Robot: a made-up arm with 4 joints. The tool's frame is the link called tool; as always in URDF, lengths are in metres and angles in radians. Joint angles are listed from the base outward. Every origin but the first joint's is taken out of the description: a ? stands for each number. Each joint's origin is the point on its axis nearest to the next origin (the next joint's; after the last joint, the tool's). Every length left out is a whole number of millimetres.
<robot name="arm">
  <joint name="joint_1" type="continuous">
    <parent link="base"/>
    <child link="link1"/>
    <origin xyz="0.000 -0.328 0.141" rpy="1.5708 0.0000 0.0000"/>
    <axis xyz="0 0 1"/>
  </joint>
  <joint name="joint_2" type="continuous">
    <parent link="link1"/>
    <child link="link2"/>
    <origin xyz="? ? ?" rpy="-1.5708 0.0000 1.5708"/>
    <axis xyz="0 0 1"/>
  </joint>
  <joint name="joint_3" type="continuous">
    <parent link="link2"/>
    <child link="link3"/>
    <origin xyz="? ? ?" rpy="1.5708 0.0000 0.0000"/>
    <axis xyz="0 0 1"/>
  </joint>
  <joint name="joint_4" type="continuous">
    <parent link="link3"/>
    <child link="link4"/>
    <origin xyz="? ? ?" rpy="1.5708 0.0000 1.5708"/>
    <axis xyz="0 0 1"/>
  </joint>
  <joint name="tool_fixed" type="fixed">
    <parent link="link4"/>
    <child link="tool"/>
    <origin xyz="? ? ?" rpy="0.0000 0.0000 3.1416"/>
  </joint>
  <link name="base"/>
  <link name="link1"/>
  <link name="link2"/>
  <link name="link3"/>
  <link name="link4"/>
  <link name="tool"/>
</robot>
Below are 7 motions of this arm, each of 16 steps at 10 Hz.
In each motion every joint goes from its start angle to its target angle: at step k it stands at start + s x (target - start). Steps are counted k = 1, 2, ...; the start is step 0. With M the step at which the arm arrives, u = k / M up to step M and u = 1 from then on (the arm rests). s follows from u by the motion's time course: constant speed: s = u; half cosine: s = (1 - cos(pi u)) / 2; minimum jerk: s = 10 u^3 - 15 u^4 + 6 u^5.
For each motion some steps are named. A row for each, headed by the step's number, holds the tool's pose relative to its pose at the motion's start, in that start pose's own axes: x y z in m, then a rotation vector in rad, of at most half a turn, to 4 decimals.
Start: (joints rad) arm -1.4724 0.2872 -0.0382 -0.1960
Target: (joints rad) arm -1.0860 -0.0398 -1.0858 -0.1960
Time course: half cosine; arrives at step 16
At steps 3, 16:
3: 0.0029 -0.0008 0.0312 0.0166 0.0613 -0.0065
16: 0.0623 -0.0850 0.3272 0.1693 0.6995 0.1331

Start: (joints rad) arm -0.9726 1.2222 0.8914 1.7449
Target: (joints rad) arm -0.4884 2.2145 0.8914 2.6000
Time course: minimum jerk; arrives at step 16
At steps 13, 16:
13: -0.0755 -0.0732 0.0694 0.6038 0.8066 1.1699
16: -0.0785 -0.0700 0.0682 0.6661 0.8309 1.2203

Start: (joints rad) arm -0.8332 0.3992 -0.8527 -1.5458
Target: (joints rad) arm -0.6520 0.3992 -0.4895 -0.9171
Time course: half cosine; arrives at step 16
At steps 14, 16:
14: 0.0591 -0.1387 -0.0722 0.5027 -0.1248 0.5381
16: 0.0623 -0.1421 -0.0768 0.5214 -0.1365 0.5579

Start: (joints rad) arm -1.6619 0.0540 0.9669 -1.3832
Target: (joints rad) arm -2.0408 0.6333 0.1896 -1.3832
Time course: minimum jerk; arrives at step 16
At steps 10, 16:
10: 0.0377 -0.1138 0.0138 -0.8604 -0.1264 0.3283
16: 0.0463 -0.1443 0.0168 -1.1758 -0.2133 0.4422

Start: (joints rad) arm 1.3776 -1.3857 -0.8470 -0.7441
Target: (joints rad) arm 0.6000 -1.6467 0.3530 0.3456
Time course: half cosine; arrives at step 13
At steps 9, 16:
9: 0.2266 -0.1005 -0.1860 0.6621 -0.6775 0.2804
16: 0.3057 -0.0999 -0.2366 0.6451 -0.9531 0.2328

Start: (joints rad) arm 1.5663 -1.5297 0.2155 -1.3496
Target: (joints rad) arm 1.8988 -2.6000 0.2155 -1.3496
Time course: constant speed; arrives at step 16
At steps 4, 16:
4: -0.0244 -0.0107 0.0837 0.0537 0.2739 0.0239
16: 0.0340 -0.0546 0.3005 0.0802 1.1106 0.0733

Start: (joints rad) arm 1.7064 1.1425 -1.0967 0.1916
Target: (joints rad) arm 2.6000 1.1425 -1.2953 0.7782
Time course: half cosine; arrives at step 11
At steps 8, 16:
8: -0.1577 -0.2249 -0.1214 0.4990 -0.3955 0.2128
16: -0.1869 -0.2540 -0.1734 0.5801 -0.5129 0.2609

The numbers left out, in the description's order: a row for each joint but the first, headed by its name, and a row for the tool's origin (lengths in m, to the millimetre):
joint_2: 0.379 0.101 0.000
joint_3: -0.074 0.113 0.000
joint_4: 0.051 0.098 0.000
tool: 0.183 0.025 0.000

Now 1 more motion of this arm.
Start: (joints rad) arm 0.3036 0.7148 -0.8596 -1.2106
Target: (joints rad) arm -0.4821 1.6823 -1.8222 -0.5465
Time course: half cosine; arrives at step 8
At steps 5, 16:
5: -0.0598 0.2403 -0.1496 -1.1347 -0.0869 -0.0352
16: -0.0686 0.3338 -0.2745 -1.4742 -0.0489 -0.2273

